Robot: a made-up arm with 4 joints. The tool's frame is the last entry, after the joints.
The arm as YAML. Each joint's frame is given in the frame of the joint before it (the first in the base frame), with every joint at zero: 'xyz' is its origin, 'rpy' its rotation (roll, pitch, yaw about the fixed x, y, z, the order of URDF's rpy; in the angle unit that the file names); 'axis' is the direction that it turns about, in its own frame. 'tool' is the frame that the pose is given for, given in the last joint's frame.
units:
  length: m
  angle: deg
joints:
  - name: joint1
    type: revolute
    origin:
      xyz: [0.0, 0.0, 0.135]
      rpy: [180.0, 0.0, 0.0]
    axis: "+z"
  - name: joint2
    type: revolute
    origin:
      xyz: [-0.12, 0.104, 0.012]
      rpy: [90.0, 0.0, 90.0]
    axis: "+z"
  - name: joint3
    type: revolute
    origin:
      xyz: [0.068, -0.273, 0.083]
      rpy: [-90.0, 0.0, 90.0]
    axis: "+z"
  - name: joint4
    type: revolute
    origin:
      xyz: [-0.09, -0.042, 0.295]
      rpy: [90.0, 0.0, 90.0]
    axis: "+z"
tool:
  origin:
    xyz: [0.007, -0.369, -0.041]
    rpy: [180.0, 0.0, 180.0]
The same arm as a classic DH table. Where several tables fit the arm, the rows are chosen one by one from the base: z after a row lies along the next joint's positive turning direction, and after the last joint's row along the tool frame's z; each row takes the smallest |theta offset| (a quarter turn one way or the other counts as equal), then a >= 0, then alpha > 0; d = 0 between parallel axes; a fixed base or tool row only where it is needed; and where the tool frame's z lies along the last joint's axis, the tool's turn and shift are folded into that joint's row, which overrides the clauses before.
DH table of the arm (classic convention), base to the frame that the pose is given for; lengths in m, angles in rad. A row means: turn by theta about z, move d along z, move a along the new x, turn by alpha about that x. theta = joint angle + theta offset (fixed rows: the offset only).
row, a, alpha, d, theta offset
base (fixed), 0.0000, 3.1416, 0.0000, 0.0000
joint1, 0.1040, 1.5708, -0.1230, 1.5708
joint2, 0.2730, 1.5708, -0.0370, -1.5708
joint3, 0.0420, -1.5708, 0.2270, 1.5708
joint4, -0.3691, 3.1416, 0.0000, -1.5518
tool (fixed), 0.0000, 0.0000, 0.1310, -1.5518

